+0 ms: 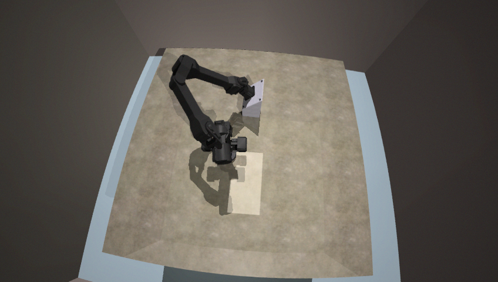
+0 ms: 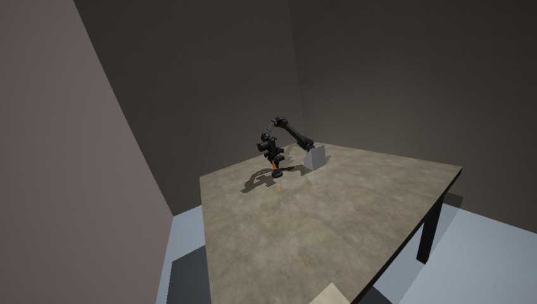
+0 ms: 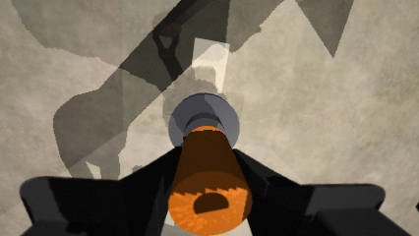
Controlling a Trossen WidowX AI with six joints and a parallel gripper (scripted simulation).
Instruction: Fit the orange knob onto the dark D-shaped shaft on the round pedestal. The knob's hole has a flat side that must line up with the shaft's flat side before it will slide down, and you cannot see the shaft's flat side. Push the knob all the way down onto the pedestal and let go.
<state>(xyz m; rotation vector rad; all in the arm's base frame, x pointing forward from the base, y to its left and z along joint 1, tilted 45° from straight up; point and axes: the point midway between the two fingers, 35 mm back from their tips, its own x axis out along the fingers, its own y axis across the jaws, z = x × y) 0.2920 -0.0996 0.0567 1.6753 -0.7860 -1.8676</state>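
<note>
Right now my gripper tip is 40 mm above the pedestal. The rest, counted from my gripper tip: orange knob (20 mm above).
</note>
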